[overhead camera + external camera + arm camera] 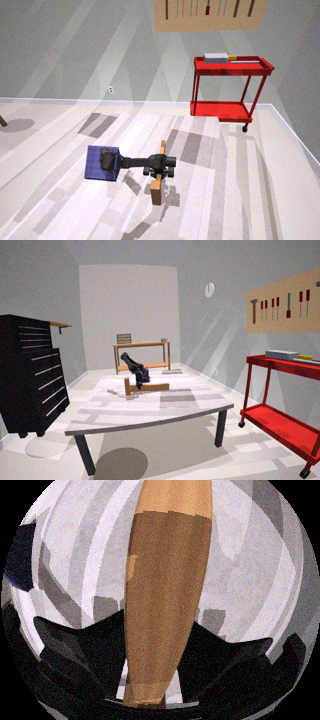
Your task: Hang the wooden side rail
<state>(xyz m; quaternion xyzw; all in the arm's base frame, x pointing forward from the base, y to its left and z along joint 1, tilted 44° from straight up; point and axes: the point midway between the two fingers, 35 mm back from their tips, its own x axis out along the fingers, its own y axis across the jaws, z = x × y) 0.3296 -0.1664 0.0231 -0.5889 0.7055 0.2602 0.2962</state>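
Right now my gripper tip is 10 mm past the headboard post, 120 mm to the left of it and 40 mm below it.
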